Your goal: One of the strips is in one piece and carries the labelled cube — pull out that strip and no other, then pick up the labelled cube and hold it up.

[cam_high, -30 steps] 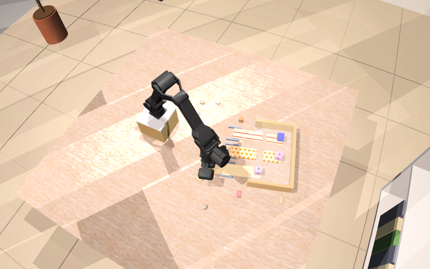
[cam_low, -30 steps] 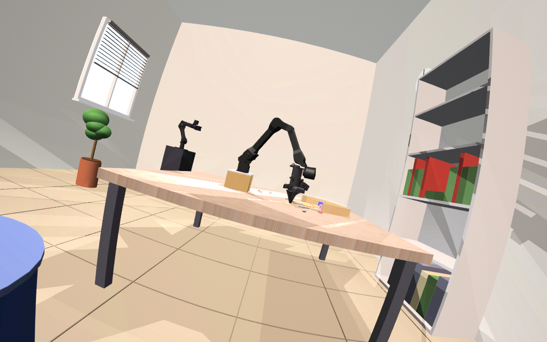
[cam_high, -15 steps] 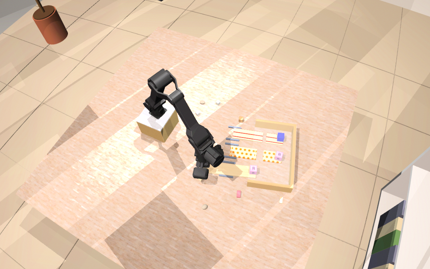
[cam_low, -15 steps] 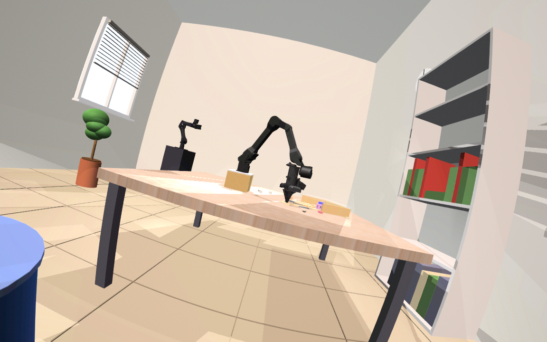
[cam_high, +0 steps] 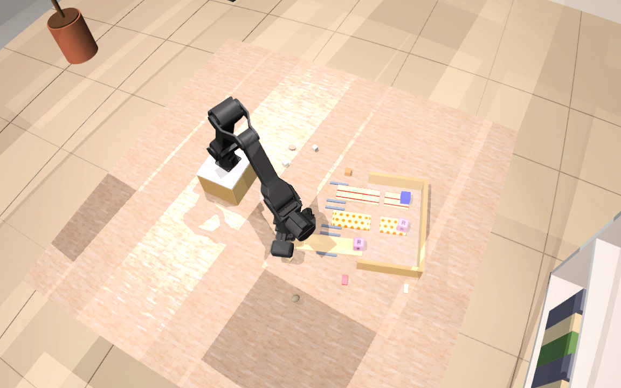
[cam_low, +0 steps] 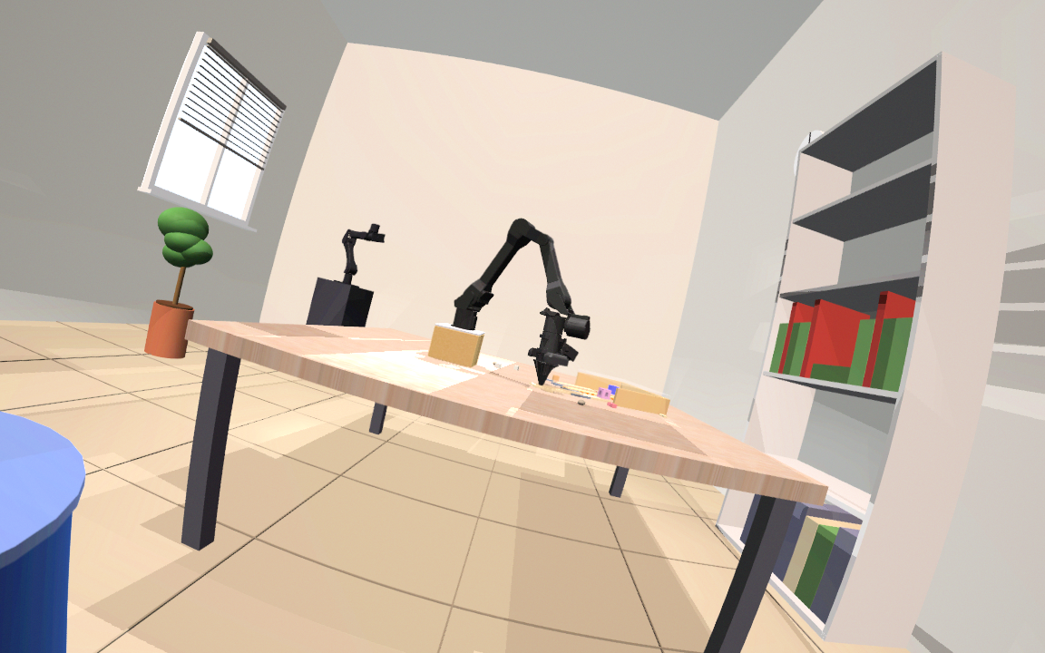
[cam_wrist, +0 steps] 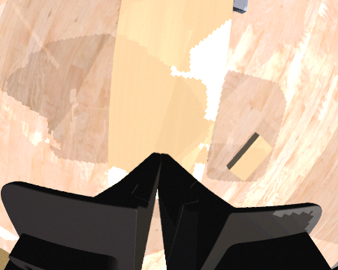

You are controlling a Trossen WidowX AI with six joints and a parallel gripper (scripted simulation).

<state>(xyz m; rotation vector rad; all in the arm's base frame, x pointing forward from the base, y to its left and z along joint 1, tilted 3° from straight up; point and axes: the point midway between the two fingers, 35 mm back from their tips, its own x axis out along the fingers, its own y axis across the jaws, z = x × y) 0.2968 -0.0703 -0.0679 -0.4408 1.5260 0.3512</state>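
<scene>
Now: gripper tip 210 mm short of the pink block and 10 mm to the left of it. The rest, counted from my gripper tip: tan cube 310 mm to the left.
</scene>
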